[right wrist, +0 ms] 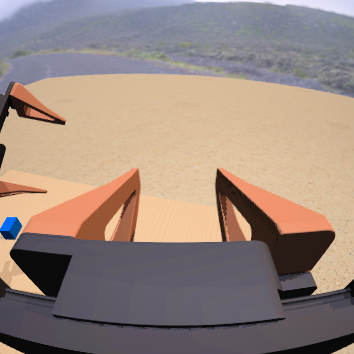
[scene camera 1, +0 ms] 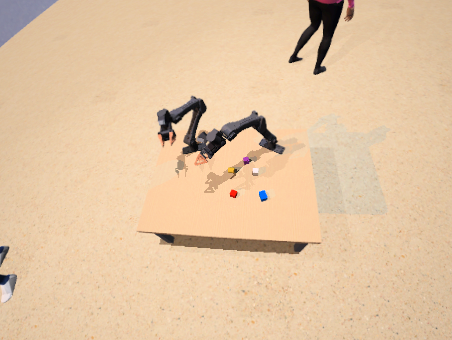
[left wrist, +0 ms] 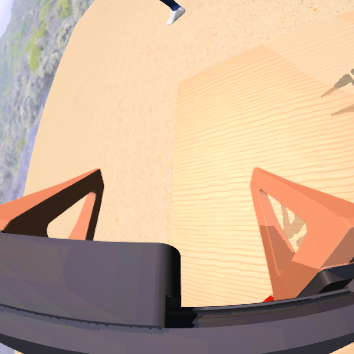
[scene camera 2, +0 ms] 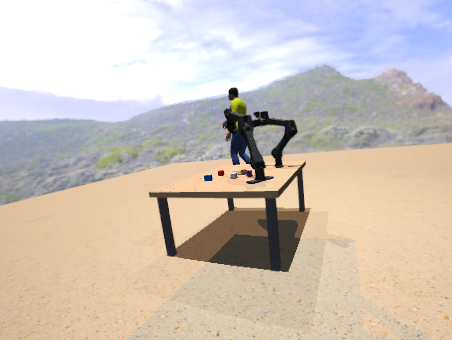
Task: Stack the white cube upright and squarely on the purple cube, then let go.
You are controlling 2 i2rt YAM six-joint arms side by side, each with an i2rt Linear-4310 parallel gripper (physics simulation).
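Note:
The white cube (scene camera 1: 255, 172) (scene camera 2: 233, 175) lies on the table, apart from the purple cube (scene camera 1: 246, 160) (scene camera 2: 249, 173), which lies a little behind it and to its left in scene camera 1. My left gripper (scene camera 1: 201, 160) (left wrist: 176, 176) (right wrist: 55, 155) is wide open and empty, held above the table to the left of the cubes in scene camera 1. My right gripper (scene camera 1: 167, 144) (right wrist: 177, 176) is partly open and empty, raised near the table's left edge in scene camera 1, farther from both cubes. Neither the white nor the purple cube shows in the wrist views.
A yellow cube (scene camera 1: 232, 170) (scene camera 2: 243, 171) lies left of the white cube in scene camera 1. A red cube (scene camera 1: 233, 193) (scene camera 2: 221, 173) and a blue block (scene camera 1: 263, 195) (scene camera 2: 208, 177) (right wrist: 10, 228) lie nearer the front of the table (scene camera 1: 165, 215) (scene camera 2: 220, 194). People stand beyond it.

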